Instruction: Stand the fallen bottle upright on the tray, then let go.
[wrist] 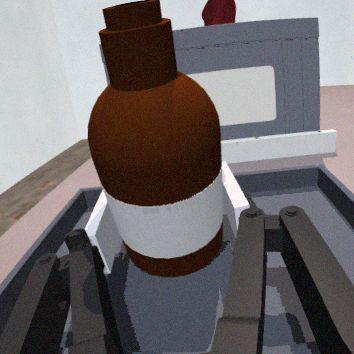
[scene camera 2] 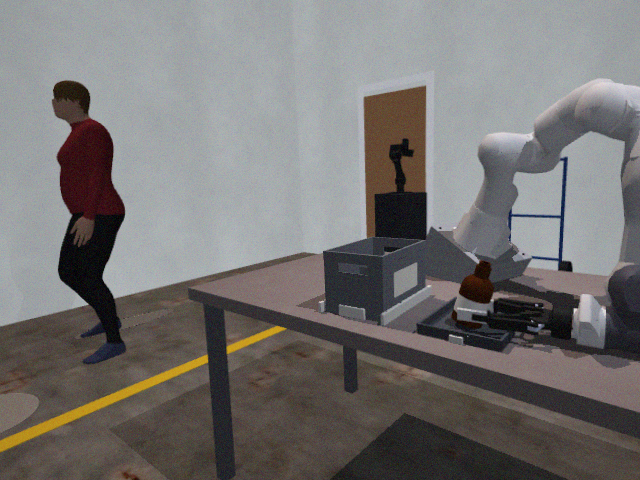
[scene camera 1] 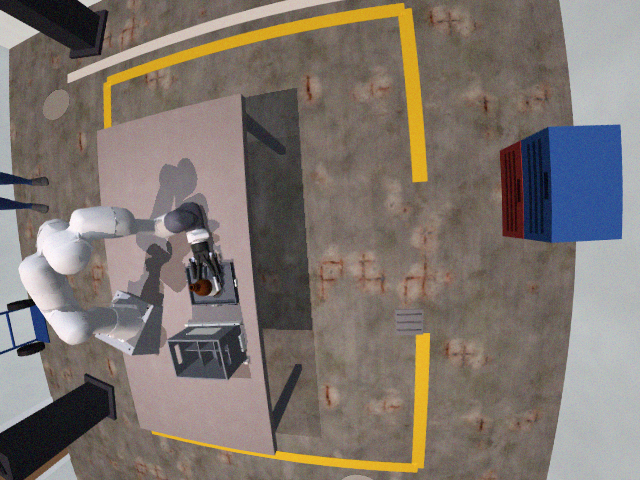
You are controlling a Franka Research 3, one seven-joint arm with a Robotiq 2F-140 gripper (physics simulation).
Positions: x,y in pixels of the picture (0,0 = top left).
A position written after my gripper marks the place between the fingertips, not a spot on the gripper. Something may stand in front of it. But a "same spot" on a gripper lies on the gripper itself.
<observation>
My gripper shows in the wrist view, in scene camera 2 and in scene camera 1 (pixel 211 291). One and the same spot on my gripper: (wrist: pixel 314 270) is (scene camera 2: pixel 517 302).
</observation>
